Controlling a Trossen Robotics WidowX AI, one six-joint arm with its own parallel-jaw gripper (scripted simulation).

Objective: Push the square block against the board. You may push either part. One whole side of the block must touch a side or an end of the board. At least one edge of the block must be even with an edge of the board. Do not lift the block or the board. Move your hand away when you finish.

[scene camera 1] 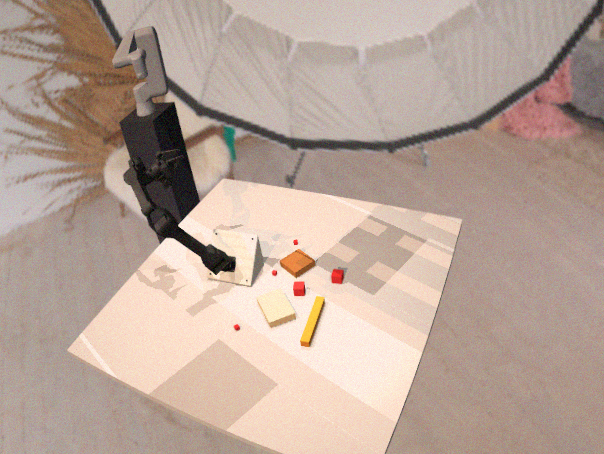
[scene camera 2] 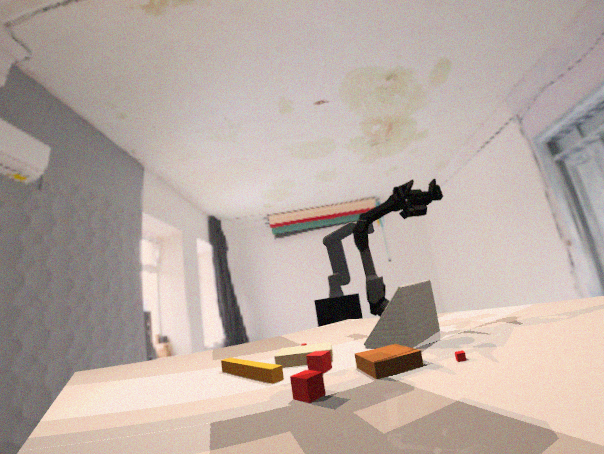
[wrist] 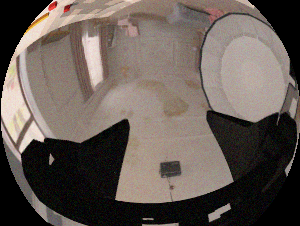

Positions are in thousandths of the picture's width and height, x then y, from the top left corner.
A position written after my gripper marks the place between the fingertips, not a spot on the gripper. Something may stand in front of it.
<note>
My gripper (scene camera 2: 703, 395) is open, holding nothing. I also see a flat orange square block (scene camera 2: 647, 794), a long board (scene camera 2: 440, 820), a cream flat block (scene camera 1: 454, 671) and a red cube (scene camera 2: 509, 851).
The cream flat block is seen too in scene camera 2 (scene camera 2: 488, 785). My gripper is seen too in the wrist view (wrist: 565, 529). The wrist view misses the flat orange square block: it is out of frame. The wrist view misses the cream flat block: it is out of frame.
</note>
